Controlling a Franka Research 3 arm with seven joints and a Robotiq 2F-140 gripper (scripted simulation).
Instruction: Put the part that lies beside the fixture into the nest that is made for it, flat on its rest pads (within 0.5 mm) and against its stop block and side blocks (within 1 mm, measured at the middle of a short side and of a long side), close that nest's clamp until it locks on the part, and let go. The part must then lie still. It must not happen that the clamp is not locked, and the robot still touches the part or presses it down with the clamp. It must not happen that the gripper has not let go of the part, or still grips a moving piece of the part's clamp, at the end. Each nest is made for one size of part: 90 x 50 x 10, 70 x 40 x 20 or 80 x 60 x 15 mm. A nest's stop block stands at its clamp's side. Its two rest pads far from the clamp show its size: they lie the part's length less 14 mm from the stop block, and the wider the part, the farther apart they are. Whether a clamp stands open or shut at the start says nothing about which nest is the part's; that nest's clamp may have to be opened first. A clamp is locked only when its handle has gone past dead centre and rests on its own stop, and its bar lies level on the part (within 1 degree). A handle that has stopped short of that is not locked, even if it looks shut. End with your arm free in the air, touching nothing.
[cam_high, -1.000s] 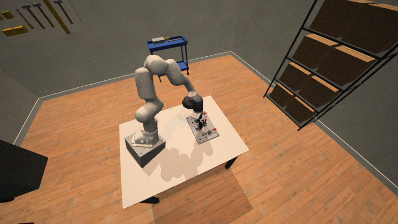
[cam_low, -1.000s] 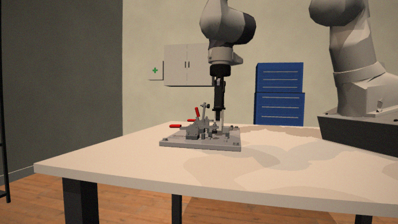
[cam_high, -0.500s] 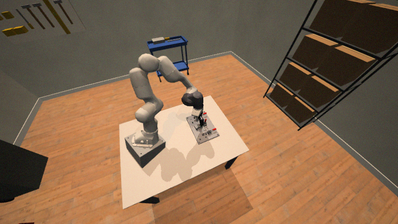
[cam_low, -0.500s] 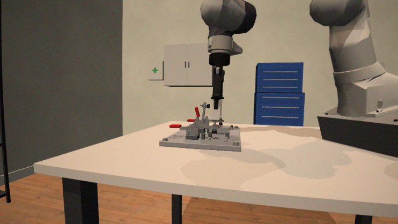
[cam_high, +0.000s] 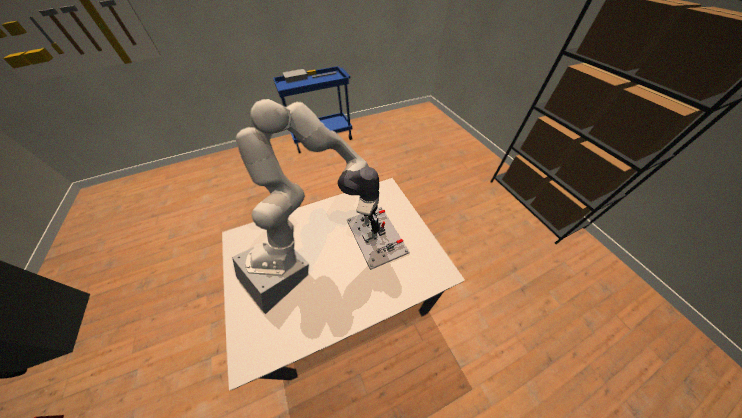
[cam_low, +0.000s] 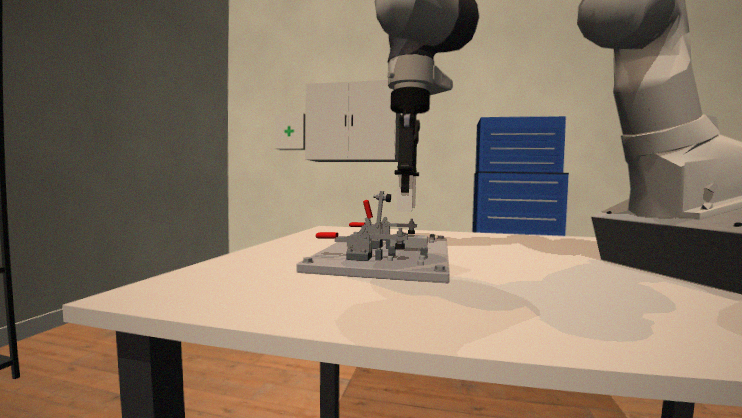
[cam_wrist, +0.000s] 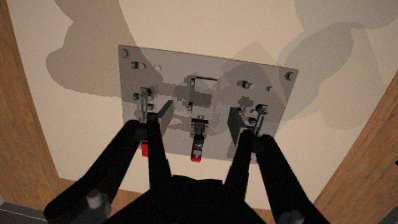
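My gripper is now 1 cm past the grey block part and 9 cm above it. Also, from my hand: grey fixture plate: 4 cm ahead, 1 cm to the left, 11 cm below.
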